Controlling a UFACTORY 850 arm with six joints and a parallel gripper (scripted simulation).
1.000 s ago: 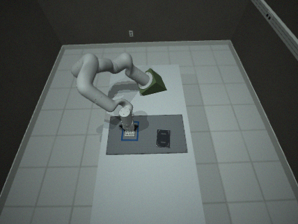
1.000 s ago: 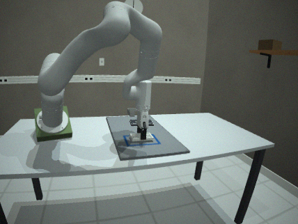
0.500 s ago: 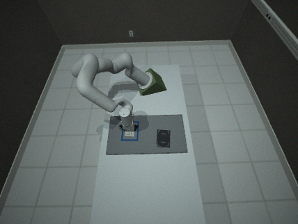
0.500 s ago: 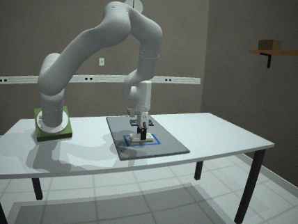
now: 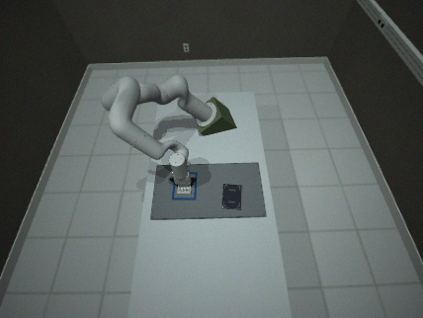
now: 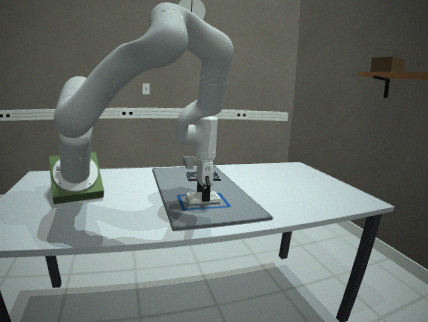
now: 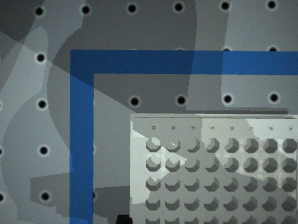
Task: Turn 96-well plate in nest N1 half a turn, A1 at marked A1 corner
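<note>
My hand is 10 mm above the white 96-well plate. From my hand the other things lie so: dark plate nest N1 (120 mm ahead, 290 mm to the left, 20 mm below).
</note>
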